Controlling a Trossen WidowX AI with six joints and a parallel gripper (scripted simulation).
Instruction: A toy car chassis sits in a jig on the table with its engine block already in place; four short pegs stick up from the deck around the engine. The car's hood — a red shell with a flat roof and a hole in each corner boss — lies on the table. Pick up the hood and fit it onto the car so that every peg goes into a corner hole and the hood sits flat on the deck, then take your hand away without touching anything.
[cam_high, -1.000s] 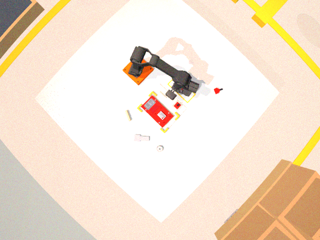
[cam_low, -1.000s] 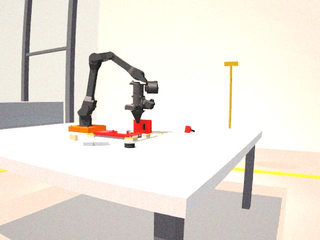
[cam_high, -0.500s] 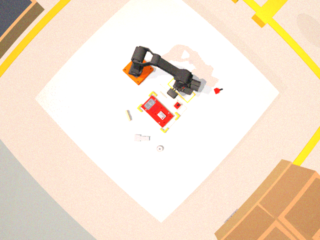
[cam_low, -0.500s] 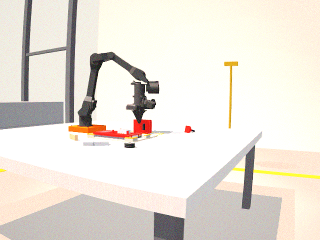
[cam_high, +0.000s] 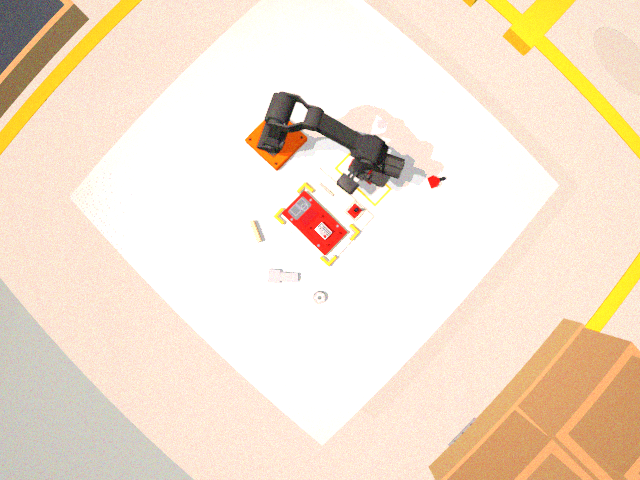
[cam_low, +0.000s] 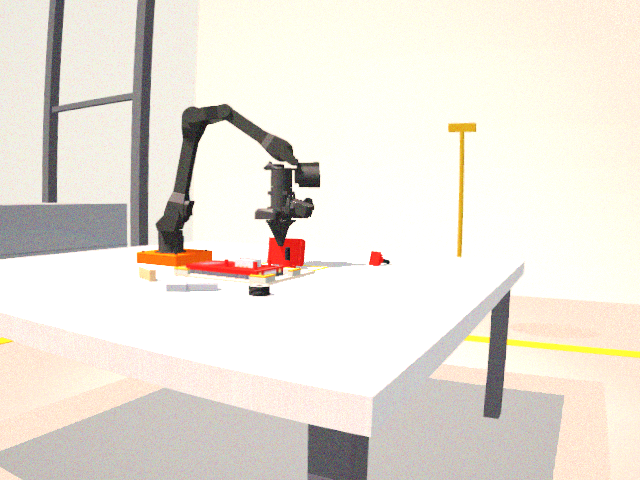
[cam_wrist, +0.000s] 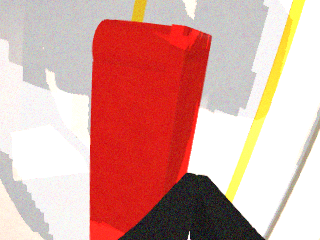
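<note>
Now: the red hood 1 cm to the left of my gripper tip, 1 cm below it and 1 cm ahead of it. Also, from my gripper tip: grey engine block 22 cm to the right, 3 cm below, 3 cm ahead; then white block 43 cm to the right, 4 cm below, 1 cm ahead; then tan bar 36 cm to the right, 15 cm behind, 4 cm below.
</note>
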